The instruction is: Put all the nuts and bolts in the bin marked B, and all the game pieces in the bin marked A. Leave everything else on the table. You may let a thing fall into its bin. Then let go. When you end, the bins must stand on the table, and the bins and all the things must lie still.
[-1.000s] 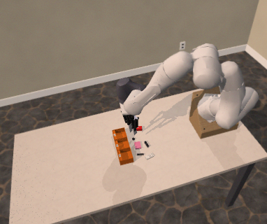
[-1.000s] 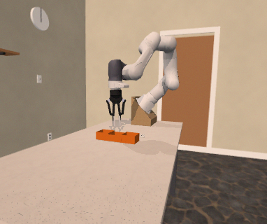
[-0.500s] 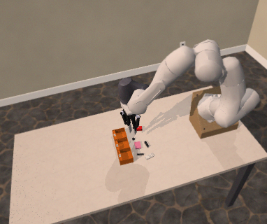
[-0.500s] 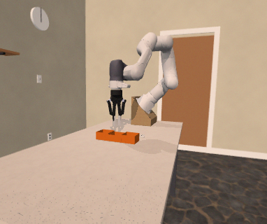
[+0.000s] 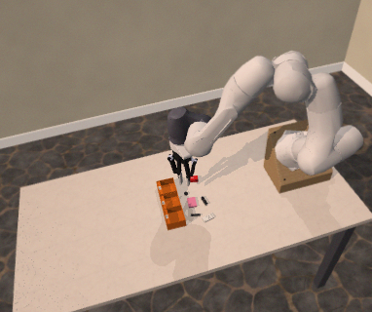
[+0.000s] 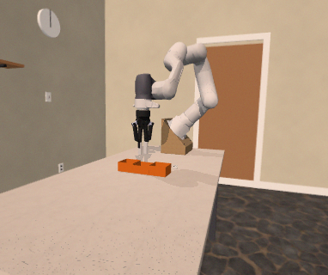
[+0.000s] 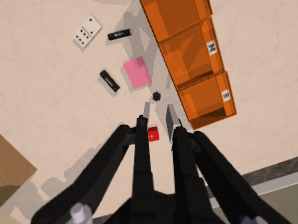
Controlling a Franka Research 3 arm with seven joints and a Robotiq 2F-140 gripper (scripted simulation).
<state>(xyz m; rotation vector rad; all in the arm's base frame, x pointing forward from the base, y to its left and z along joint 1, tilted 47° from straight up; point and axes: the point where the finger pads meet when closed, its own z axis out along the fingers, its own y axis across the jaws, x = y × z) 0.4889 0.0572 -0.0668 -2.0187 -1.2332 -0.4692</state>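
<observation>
Now: the black nut 100 mm below my hand. From my hand the other things lie so: pink square (20 mm behind, 60 mm to the left, 100 mm below); then orange bin (80 mm ahead, 50 mm to the left, 80 mm below); then red piece (60 mm behind, 70 mm to the right, 90 mm below).
</observation>
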